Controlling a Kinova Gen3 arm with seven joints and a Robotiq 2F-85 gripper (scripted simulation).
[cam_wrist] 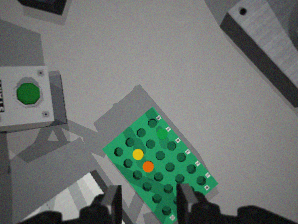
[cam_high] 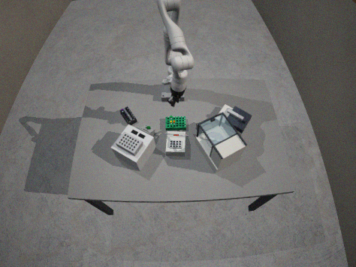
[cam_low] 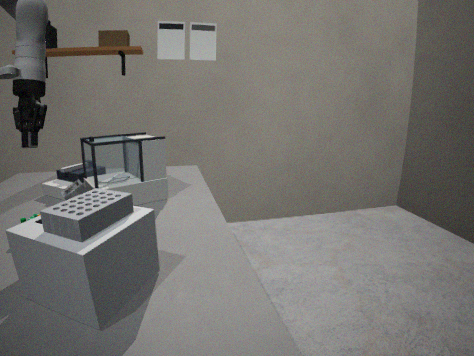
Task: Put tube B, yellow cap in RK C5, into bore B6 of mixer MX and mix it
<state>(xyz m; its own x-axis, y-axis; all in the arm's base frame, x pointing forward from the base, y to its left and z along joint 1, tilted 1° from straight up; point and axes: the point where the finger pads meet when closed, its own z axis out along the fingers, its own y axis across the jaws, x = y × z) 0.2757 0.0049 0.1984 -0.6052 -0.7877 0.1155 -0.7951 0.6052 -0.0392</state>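
Now: the green tube rack 23 cm below my hand and 1 cm behind it. Round my hand: dry block 21 cm below, 14 cm ahead; then green start key 17 cm to the right, 17 cm below, 6 cm ahead; then grey mixer block 25 cm to the right, 21 cm ahead, 9 cm below.
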